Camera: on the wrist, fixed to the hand. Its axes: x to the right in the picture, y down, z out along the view.
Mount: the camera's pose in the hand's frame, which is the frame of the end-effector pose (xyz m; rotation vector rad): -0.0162 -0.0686 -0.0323 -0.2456 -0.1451 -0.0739
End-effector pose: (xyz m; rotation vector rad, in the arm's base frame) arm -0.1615 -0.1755 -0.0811 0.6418 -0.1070 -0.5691
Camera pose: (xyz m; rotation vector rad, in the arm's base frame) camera -0.1987 -0.1944 -0.1464 0.3665 -0.1473 -0.6880
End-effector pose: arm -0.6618 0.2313 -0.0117 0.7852 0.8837 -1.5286
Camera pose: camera -0.7275 0.2722 -0.0061 0.4630 0.9781 -1.4863
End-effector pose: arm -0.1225 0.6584 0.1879 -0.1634 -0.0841 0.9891
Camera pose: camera -0.0702 0.6047 0.1682 -0.3112 -0.3429 0.9141
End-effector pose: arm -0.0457 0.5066 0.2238 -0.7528 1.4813 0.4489
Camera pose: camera -0.0227 0.4390 0.2540 -0.9453 1.2722 0.6235
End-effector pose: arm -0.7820 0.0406 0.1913 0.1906 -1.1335 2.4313
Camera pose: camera -0.7346 0.0981 0.2128 0.3288 -1.4497 2.2195
